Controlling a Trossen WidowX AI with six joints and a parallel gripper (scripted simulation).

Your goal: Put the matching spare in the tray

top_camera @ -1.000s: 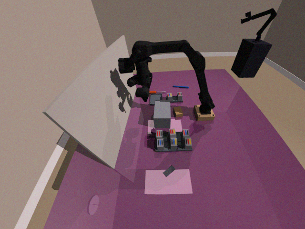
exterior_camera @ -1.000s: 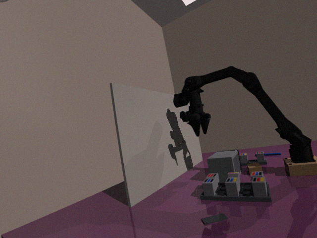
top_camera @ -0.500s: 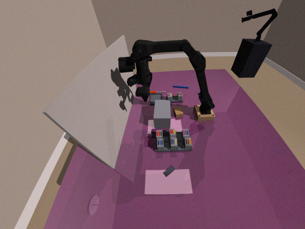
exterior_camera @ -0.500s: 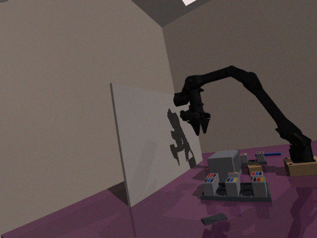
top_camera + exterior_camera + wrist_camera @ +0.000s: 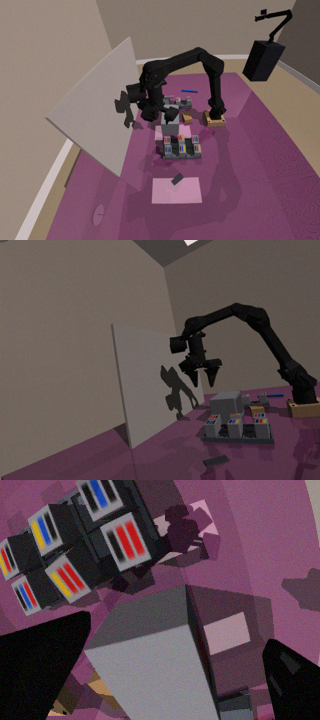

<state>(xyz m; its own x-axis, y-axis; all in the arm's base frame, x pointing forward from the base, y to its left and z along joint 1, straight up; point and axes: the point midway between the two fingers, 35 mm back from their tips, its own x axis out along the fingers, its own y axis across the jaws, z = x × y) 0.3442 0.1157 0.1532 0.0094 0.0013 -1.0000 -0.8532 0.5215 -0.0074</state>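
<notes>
Right now the grey spare is 12 cm below my gripper tip, 5 cm to the left of it and 3 cm behind it. From my gripper tip the other things lie so: mounted unit: 11 cm below, 9 cm to the right, 6 cm behind; grey panel: 19 cm ahead, 12 cm to the right, 7 cm above; dark rack: 15 cm below, 11 cm behind, 8 cm to the left.
</notes>
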